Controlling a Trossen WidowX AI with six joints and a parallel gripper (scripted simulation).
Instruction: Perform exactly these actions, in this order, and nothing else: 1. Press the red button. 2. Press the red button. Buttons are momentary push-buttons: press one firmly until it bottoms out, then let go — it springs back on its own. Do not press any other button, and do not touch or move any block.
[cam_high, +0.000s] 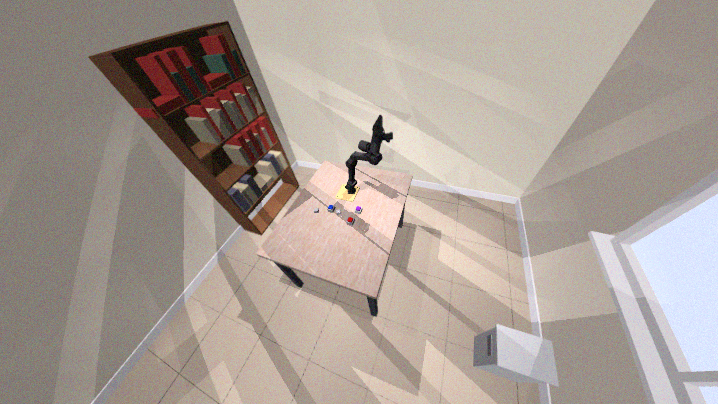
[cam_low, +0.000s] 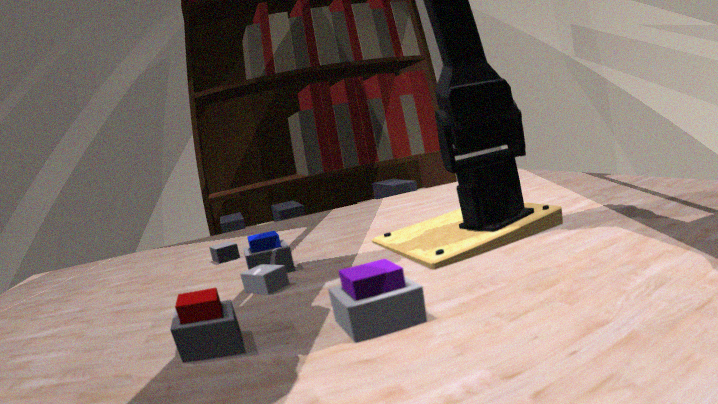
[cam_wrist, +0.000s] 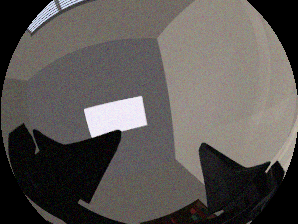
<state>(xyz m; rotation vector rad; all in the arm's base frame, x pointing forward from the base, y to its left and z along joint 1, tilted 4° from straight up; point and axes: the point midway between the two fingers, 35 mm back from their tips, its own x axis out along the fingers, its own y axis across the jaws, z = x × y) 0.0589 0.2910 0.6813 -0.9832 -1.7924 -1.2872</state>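
Now: gripper tip 70 cm above the red button, 22 cm short of it and 21 cm to the left of it. The rest, counted from my gripper tip: purple button 70 cm below, 17 cm to the right, 10 cm ahead.
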